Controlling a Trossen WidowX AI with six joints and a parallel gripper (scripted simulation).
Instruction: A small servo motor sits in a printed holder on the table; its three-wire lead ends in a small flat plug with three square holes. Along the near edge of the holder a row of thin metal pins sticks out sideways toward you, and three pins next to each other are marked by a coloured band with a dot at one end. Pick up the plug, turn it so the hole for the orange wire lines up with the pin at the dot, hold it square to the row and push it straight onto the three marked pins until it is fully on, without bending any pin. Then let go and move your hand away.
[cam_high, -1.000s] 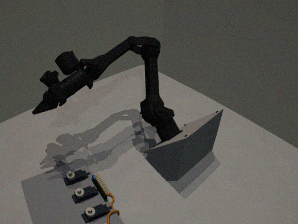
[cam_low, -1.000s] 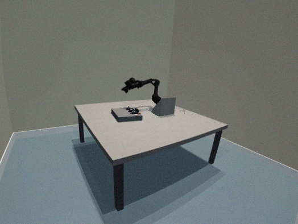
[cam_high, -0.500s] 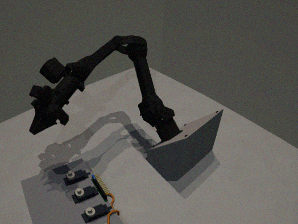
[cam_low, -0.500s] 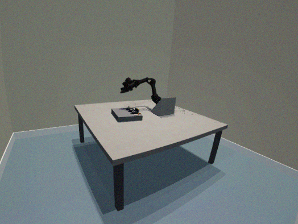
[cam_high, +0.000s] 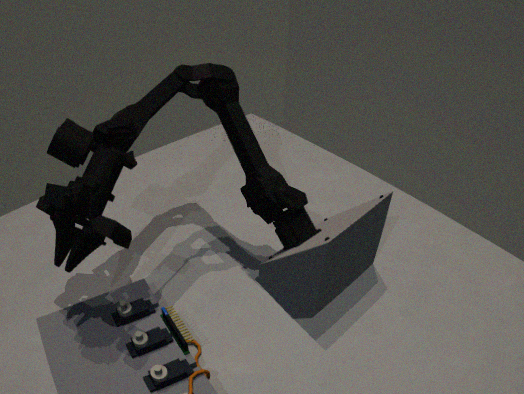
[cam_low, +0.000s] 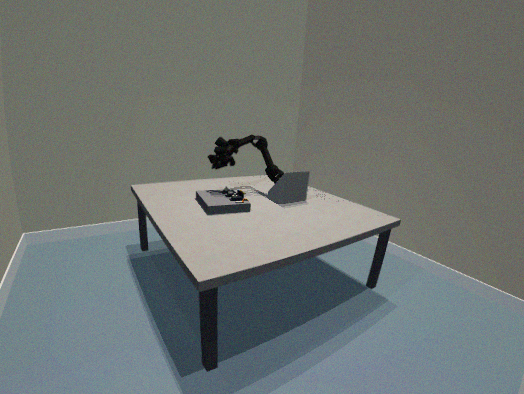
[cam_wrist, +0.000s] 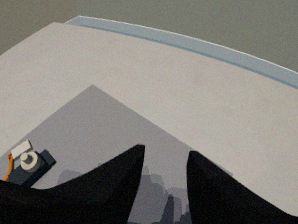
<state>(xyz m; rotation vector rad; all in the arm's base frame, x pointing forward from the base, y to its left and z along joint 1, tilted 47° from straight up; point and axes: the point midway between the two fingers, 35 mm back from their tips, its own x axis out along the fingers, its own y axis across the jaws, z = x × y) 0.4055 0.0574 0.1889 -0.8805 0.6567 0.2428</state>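
My gripper tip is now 14 cm past the blue mark, 7 cm to the right of it and 12 cm above it. From my gripper tip the other things lie so: grey holder: 2 cm ahead, 9 cm to the left, 17 cm below.
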